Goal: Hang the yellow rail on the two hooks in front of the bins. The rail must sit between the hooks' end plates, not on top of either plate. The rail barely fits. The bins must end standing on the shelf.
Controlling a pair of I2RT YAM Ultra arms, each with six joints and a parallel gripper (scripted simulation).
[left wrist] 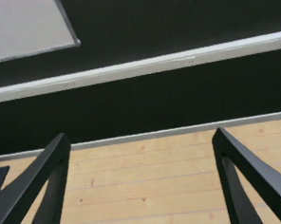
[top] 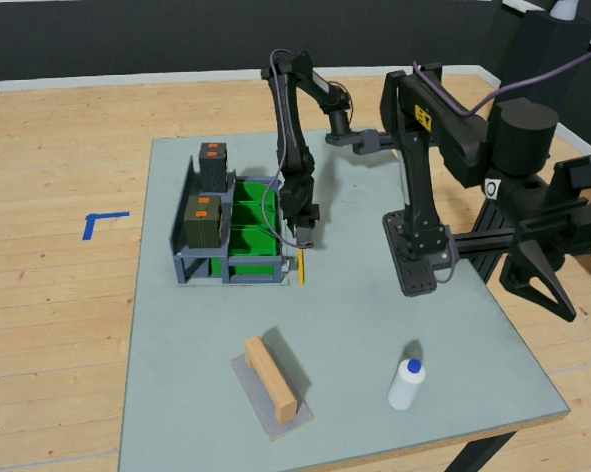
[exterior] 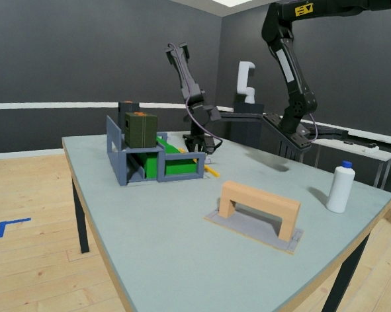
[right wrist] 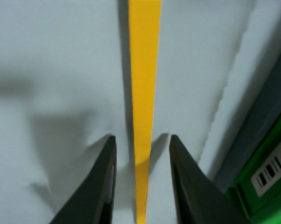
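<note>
Now: the yellow rail 1 cm below my right hand. Round my right hand: blue-grey shelf 18 cm ahead, 4 cm to the right, 5 cm above; then white bottle 10 cm behind, 53 cm to the left, 5 cm above.
</note>
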